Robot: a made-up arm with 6 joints.
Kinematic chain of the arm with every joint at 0, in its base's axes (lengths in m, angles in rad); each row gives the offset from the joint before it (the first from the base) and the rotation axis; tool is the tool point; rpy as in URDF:
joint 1: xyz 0 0 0.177 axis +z
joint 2: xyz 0 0 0 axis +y
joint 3: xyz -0.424 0 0.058 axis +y
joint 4: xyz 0.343 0 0.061 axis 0.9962 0 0.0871
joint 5: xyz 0 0 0 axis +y
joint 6: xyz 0.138 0 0.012 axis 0.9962 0 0.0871
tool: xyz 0 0 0 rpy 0 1.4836 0
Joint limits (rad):
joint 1: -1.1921..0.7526
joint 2: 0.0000..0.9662
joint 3: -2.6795..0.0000
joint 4: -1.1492..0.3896
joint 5: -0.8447..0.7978
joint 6: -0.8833..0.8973
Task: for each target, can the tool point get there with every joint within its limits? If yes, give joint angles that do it. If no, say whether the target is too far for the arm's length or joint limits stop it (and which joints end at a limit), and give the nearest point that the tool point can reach.
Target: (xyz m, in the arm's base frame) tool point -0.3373 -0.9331 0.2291
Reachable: no: too far | nearest point -0.5464 -0.6357 0.4065 | short by 0.405 m
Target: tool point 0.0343 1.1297 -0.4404
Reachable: no: too far | nearest point -0.2781 0.8333 0.2825 | short by 0.841 m
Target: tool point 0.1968 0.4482 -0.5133
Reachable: no: joint limits stop it (at a limit: joint 1, joint 2, joint 3, joint 4) | nearest point 0.0674 0.0845 0.1852 | short by 0.798 m
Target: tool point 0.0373 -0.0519 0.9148
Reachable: yes | joints -0.9781 0.8479 -1.5345 -0.0602 -0.2316 -0.2353
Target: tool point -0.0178 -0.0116 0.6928
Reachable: yes | joints 0.5541 0.3248 -0.8854 0.0478 -0.0739 -0.6061
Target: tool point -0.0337 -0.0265 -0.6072
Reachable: no: joint limits stop it (at a limit: joint 1, joint 2, joint 3) | nearest point 0.0112 -0.0449 0.1730 | short by 0.782 m
